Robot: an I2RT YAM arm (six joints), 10 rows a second.
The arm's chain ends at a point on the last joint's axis. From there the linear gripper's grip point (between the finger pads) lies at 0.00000 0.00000 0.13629 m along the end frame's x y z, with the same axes.
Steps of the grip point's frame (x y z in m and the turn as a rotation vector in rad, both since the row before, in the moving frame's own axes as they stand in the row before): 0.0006 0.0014 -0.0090 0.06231 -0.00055 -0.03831; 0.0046 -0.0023 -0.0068 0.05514 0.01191 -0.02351; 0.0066 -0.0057 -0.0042 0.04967 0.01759 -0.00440; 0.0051 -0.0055 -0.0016 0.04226 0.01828 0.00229
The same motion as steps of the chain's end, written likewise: 0.0008 0.0099 -0.0087 0.06231 -0.00055 -0.03831; 0.0031 0.0052 -0.0066 0.05514 0.01191 -0.02351; 0.0042 0.0011 -0.0040 0.04967 0.01759 -0.00440; 0.0026 0.0003 -0.0015 0.04226 0.01828 0.00229
